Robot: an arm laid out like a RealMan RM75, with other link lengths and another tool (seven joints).
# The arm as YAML. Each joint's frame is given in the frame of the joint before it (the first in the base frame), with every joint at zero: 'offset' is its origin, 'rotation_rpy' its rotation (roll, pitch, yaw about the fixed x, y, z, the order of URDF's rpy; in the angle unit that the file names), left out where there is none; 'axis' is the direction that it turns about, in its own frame. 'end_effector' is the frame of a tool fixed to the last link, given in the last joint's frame.
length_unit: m
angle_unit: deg
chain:
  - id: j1
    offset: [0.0, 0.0, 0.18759]
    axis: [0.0, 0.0, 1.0]
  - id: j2
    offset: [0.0, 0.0, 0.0]
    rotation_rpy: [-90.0, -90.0, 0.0]
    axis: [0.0, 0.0, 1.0]
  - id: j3
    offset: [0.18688, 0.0, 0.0]
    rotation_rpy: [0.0, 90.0, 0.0]
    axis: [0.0, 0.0, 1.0]
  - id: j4
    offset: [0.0, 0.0, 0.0]
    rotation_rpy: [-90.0, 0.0, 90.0]
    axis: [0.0, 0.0, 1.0]
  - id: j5
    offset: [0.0, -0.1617, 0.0]
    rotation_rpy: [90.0, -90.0, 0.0]
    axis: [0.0, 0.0, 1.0]
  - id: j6
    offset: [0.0, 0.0, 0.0]
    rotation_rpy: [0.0, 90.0, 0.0]
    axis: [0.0, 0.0, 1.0]
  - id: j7
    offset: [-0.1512, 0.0, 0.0]
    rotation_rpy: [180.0, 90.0, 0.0]
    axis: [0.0, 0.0, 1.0]
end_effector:
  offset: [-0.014, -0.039, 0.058]
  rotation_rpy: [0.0, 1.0, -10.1]
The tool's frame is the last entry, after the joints.
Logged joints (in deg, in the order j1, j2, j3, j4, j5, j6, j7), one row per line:
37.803 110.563 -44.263 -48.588 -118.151 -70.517 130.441
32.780 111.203 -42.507 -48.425 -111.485 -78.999 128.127
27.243 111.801 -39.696 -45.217 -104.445 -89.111 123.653
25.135 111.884 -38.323 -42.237 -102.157 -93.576 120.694
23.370 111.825 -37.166 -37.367 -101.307 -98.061 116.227
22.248 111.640 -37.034 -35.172 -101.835 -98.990 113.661
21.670 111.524 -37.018 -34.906 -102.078 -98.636 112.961
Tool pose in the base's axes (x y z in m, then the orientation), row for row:
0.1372 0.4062 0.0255 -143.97 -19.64 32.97
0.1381 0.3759 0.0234 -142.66 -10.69 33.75
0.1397 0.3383 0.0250 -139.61 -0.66 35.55
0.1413 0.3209 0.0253 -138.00 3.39 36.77
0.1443 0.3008 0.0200 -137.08 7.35 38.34
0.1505 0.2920 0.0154 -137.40 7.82 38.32
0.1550 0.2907 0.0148 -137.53 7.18 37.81
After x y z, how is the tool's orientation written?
As angles about the fixed x, y, z axes (roll, pitch, yaw), in degrees.
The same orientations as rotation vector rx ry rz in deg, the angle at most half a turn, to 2 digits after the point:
-131.88 -47.24 -10.31
-133.93 -45.30 1.21
-133.81 -43.21 15.02
-133.13 -42.57 20.85
-132.92 -42.48 26.47
-133.35 -42.39 26.93
-133.44 -42.10 25.91

